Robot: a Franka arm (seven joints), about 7 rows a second.
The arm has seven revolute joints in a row. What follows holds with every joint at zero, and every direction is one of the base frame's. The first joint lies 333 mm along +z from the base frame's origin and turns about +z. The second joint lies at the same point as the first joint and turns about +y. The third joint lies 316 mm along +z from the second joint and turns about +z. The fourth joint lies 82.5 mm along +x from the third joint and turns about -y. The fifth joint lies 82.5 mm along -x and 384 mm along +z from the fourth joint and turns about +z. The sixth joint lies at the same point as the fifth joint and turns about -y. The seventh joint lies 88 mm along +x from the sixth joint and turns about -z. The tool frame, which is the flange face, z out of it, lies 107 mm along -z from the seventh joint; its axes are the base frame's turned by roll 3.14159, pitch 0 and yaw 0 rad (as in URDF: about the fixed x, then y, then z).
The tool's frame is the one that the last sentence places.
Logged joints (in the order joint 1, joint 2, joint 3, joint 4, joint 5, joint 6, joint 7), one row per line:
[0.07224, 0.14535, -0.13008, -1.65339, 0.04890, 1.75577, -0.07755]
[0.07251, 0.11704, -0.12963, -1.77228, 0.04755, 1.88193, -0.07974]
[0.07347, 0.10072, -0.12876, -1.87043, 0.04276, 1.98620, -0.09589]
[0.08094, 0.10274, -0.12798, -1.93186, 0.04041, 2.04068, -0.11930]
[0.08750, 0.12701, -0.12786, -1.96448, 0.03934, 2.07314, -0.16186]
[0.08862, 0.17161, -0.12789, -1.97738, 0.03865, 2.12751, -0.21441]
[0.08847, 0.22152, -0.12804, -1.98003, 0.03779, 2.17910, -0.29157]
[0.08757, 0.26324, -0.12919, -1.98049, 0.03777, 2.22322, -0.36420]
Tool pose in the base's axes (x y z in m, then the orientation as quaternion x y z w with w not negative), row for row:
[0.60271, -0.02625, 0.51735, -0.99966, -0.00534, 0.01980, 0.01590]
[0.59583, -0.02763, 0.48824, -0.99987, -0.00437, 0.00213, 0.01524]
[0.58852, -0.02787, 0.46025, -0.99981, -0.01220, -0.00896, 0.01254]
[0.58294, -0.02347, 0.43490, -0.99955, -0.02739, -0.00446, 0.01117]
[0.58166, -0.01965, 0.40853, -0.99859, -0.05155, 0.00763, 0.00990]
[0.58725, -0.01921, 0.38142, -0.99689, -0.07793, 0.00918, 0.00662]
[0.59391, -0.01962, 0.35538, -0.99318, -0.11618, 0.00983, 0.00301]
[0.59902, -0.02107, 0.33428, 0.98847, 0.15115, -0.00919, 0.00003]
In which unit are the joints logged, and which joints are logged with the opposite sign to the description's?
The joints are logged in radians. Opposite sign: none.
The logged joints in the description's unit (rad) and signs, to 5 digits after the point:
[0.07224, 0.14535, -0.13008, -1.65339, 0.04890, 1.75577, -0.07755]
[0.07251, 0.11704, -0.12963, -1.77228, 0.04755, 1.88193, -0.07974]
[0.07347, 0.10072, -0.12876, -1.87043, 0.04276, 1.98620, -0.09589]
[0.08094, 0.10274, -0.12798, -1.93186, 0.04041, 2.04068, -0.11930]
[0.08750, 0.12701, -0.12786, -1.96448, 0.03934, 2.07314, -0.16186]
[0.08862, 0.17161, -0.12789, -1.97738, 0.03865, 2.12751, -0.21441]
[0.08847, 0.22152, -0.12804, -1.98003, 0.03779, 2.17910, -0.29157]
[0.08757, 0.26324, -0.12919, -1.98049, 0.03777, 2.22322, -0.36420]

